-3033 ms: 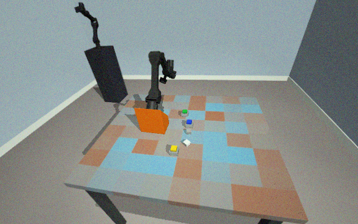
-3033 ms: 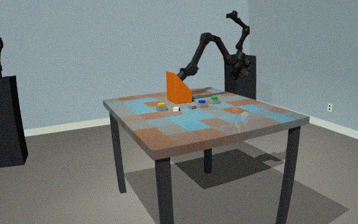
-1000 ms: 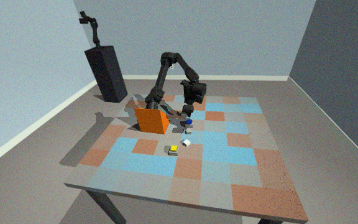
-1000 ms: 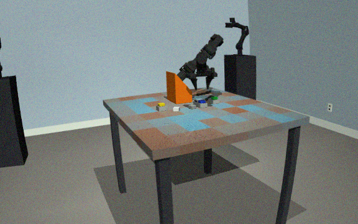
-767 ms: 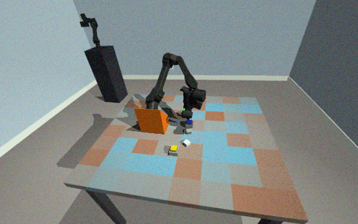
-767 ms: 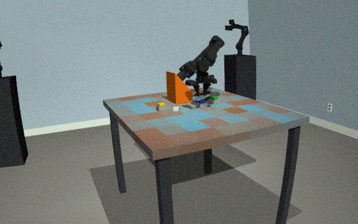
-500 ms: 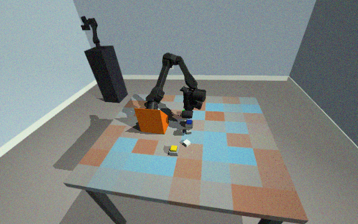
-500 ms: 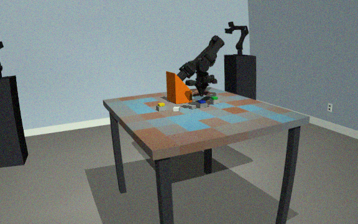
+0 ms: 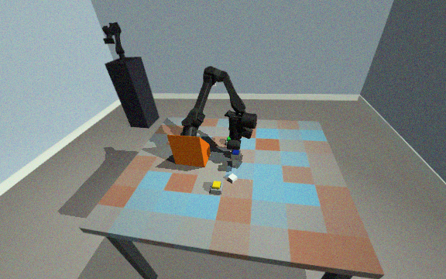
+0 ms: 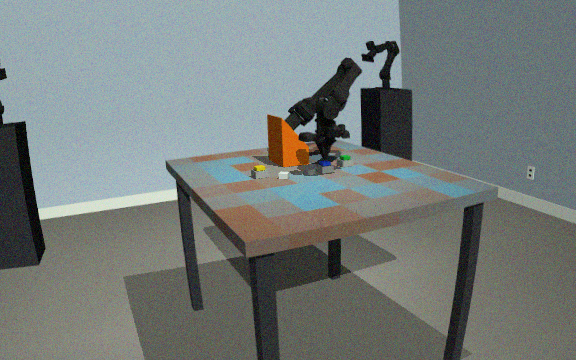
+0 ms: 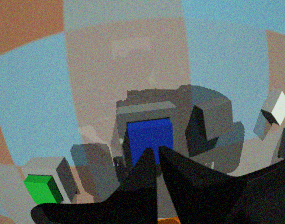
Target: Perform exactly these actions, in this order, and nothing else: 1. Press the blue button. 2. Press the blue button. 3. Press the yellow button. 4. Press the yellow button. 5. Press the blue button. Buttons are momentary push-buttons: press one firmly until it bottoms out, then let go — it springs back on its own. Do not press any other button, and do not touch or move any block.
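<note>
The blue button is 20 mm below my gripper tip. Round my gripper tip: green button (110 mm to the left, 60 mm behind, 20 mm below); grey block (70 mm to the right, 40 mm below, 10 mm ahead); white block (170 mm to the right, 40 mm below, 20 mm ahead).
</note>
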